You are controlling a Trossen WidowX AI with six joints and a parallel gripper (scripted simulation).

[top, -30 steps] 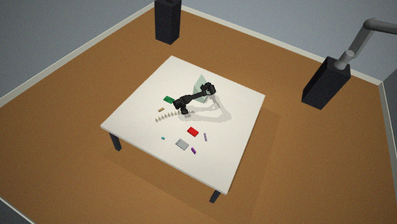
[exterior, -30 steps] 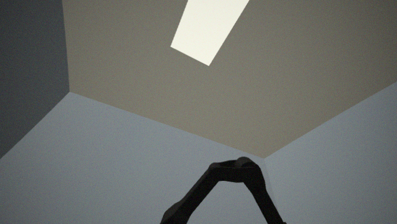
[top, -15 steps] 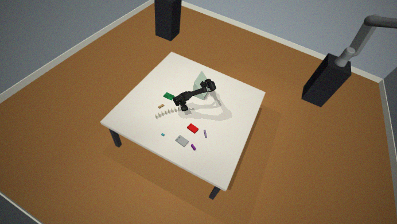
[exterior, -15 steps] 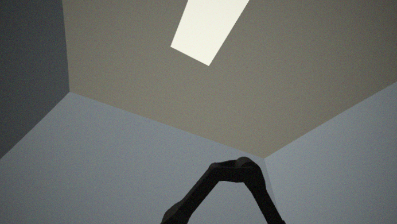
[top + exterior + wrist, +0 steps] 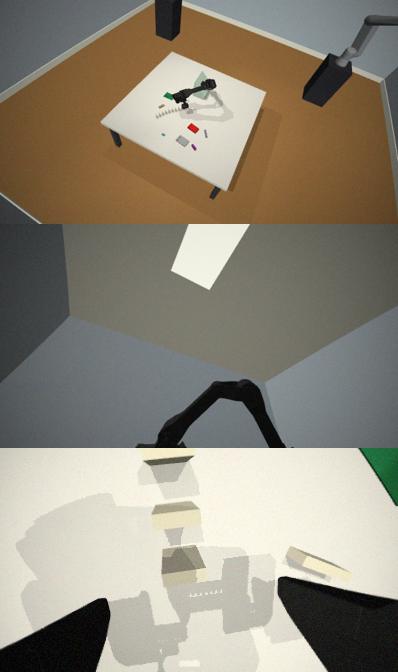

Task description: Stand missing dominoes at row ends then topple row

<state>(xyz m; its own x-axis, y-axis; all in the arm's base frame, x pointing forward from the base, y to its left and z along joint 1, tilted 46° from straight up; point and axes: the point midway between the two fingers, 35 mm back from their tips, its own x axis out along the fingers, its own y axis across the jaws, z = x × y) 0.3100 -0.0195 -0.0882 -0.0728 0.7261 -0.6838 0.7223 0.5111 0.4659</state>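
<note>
My gripper tip is 200 mm to the left of the green tile, 90 mm past it and 60 mm above it. Also, from my gripper tip: small teal cube: 360 mm ahead, 60 mm below, 10 mm to the right; then red block: 200 mm to the left, 160 mm ahead, 50 mm below; then brown domino: 200 mm to the right, 80 mm ahead, 60 mm below.
</note>
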